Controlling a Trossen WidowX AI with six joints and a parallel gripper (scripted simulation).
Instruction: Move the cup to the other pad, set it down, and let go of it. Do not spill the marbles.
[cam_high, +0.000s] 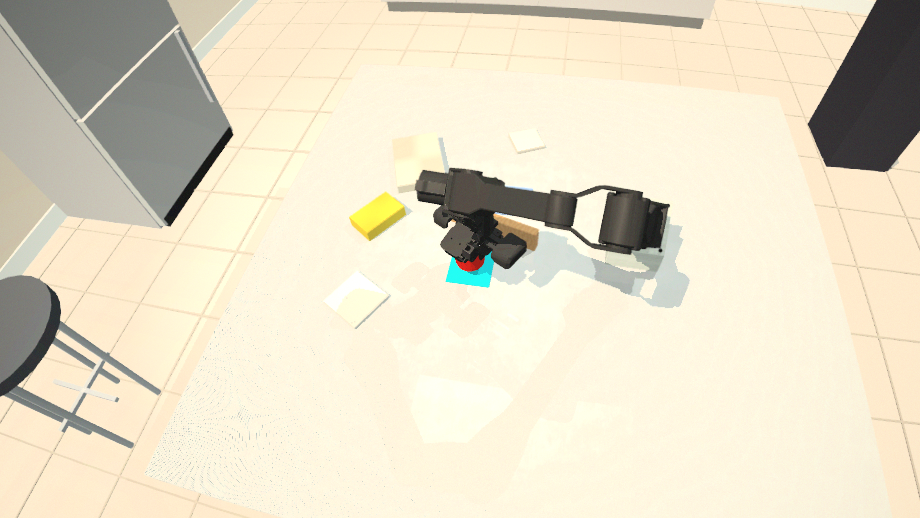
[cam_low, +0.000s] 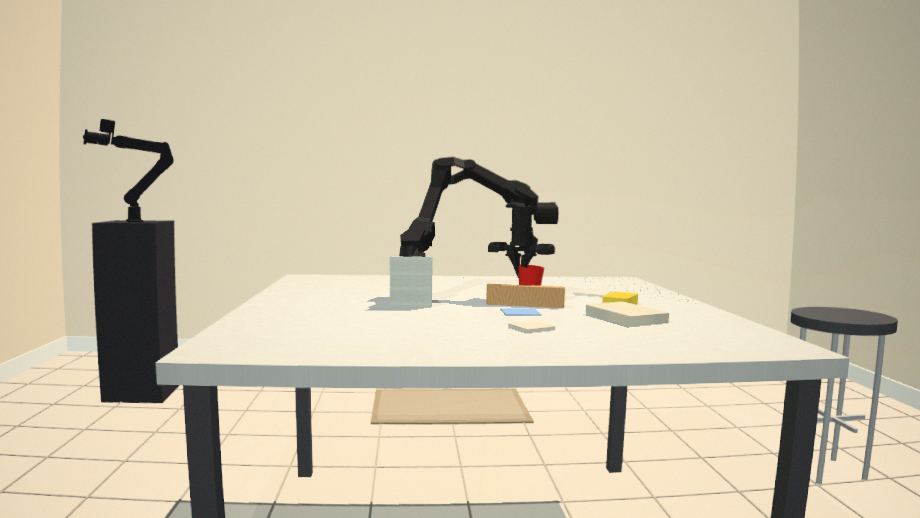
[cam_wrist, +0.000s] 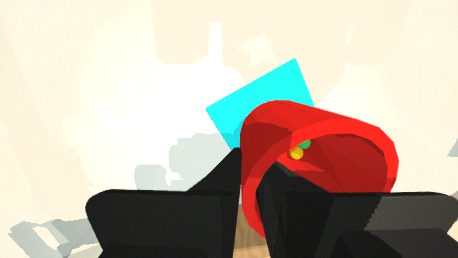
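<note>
My gripper tip is now 20 mm short of the cyan pad, 20 mm to the left of it and 70 mm above it. Also, from my gripper tip: red cup: 30 mm ahead, 20 mm to the right; white tile: 250 mm ahead, 90 mm to the left, 60 mm below; wooden bar: 10 mm behind, 120 mm to the right, 40 mm below.
</note>
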